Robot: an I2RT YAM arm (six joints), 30 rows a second.
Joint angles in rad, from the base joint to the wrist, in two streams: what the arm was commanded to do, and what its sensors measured. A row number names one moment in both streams.
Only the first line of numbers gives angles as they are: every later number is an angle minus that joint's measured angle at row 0.
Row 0, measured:
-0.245 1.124 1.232 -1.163 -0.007 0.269
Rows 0 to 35, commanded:
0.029 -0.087 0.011 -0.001 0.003 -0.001
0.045 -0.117 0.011 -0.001 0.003 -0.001
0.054 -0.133 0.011 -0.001 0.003 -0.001
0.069 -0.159 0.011 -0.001 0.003 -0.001
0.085 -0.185 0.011 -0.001 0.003 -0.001
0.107 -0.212 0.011 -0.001 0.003 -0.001
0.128 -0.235 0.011 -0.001 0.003 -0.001
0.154 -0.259 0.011 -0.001 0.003 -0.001
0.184 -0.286 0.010 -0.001 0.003 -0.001
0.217 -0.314 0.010 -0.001 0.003 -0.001
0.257 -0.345 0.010 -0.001 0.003 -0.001
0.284 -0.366 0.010 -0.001 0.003 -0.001
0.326 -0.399 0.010 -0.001 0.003 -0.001
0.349 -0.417 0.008 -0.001 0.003 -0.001
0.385 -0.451 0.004 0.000 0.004 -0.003
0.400 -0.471 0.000 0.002 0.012 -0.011
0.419 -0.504 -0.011 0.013 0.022 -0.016
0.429 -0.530 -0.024 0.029 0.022 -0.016
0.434 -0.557 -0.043 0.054 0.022 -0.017
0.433 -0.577 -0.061 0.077 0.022 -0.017
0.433 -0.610 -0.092 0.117 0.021 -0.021
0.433 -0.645 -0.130 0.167 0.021 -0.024
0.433 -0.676 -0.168 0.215 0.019 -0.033
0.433 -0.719 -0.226 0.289 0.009 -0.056
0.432 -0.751 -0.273 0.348 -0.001 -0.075
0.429 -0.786 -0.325 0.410 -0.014 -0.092
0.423 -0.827 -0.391 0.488 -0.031 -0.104
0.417 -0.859 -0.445 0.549 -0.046 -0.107
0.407 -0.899 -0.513 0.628 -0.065 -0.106
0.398 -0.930 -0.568 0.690 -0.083 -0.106
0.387 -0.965 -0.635 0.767 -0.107 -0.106
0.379 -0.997 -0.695 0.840 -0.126 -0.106
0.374 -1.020 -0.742 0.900 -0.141 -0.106
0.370 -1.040 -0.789 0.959 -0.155 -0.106
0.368 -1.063 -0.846 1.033 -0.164 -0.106
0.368 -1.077 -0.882 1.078 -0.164 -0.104
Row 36, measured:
0.384 -1.032 -0.790 1.012 -0.107 -0.089
